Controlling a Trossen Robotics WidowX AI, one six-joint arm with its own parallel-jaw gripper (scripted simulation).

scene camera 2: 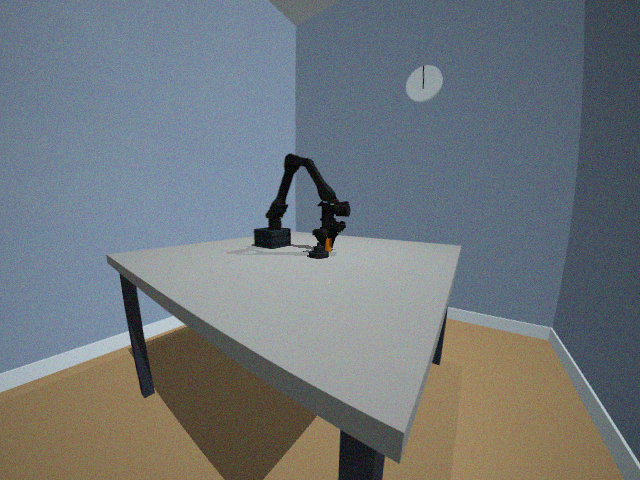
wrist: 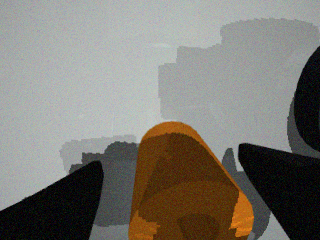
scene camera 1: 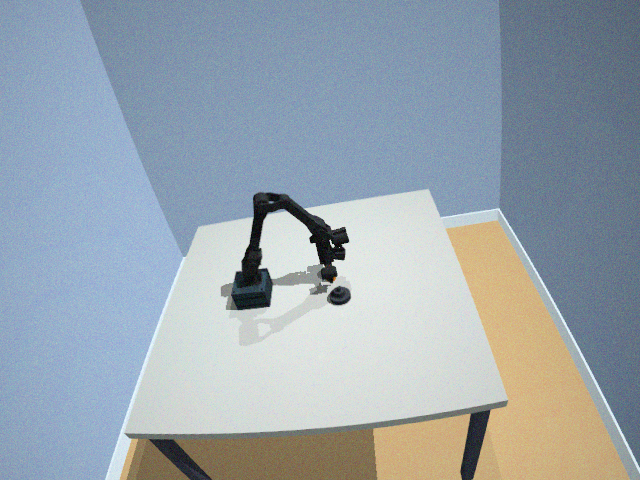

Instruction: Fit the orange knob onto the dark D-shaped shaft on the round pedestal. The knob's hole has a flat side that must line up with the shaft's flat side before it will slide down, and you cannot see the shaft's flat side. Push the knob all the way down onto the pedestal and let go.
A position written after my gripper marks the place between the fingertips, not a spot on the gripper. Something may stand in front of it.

Note:
My gripper (wrist: 171,160) is open and holds nothing. Also in view: an orange knob (wrist: 178,181).

